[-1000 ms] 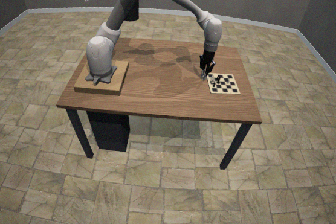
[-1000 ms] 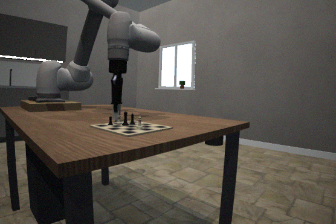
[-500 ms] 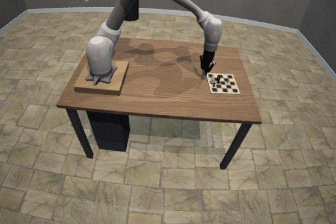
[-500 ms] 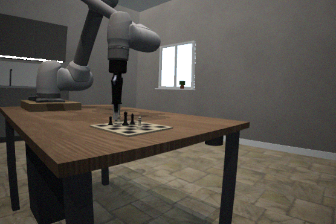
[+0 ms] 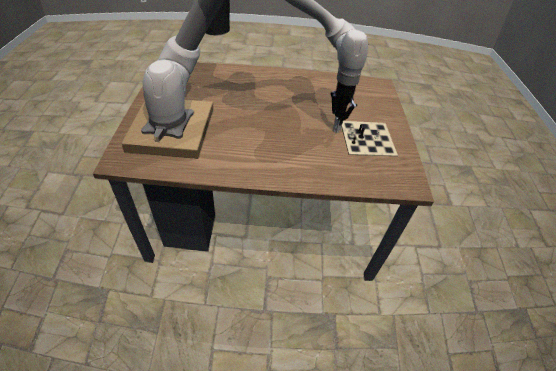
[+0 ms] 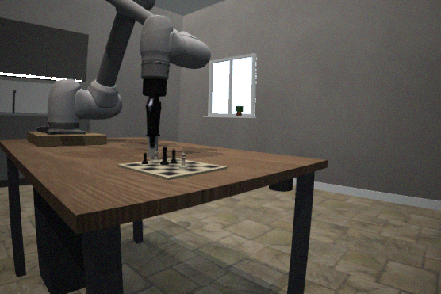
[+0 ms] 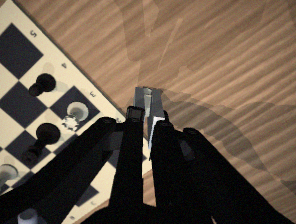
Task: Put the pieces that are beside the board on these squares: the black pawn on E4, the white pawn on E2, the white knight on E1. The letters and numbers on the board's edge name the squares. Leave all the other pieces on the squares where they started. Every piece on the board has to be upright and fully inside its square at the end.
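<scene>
My hand is 60 mm short of the white pawn, 30 mm above it and 10 mm to the right of it. The rest, counted from my hand: white knight 30 mm below; black pawn 70 mm to the right, 70 mm ahead, 30 mm below; chessboard 140 mm ahead, 40 mm below, 20 mm to the right.
</scene>
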